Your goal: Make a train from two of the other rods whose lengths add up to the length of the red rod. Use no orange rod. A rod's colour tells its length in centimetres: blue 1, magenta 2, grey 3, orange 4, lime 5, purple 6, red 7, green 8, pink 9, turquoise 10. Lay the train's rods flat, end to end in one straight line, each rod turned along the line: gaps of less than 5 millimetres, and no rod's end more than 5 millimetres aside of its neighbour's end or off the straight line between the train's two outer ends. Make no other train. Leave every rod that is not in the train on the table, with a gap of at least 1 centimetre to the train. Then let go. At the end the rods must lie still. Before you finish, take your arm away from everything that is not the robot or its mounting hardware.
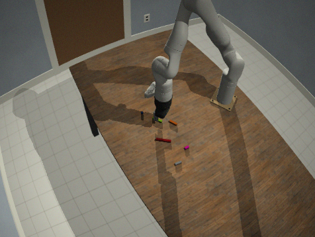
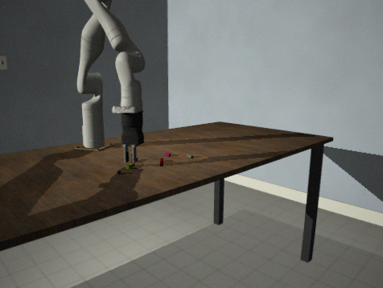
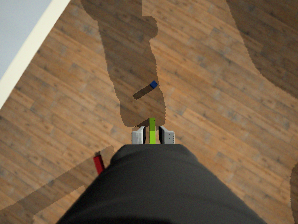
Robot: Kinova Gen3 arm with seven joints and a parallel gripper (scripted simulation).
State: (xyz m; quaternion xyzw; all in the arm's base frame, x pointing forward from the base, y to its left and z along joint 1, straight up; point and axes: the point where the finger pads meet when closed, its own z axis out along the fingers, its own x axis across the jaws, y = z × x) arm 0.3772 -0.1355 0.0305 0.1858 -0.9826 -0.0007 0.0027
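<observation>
Now: hand 3 cm above the lime rod. The rest, counted from my hand: orange rod 6 cm to the left, 5 cm behind, 3 cm below; small blue rod 8 cm to the right, 3 cm below, 3 cm ahead; red rod 11 cm to the left, 6 cm ahead, 3 cm below.
</observation>
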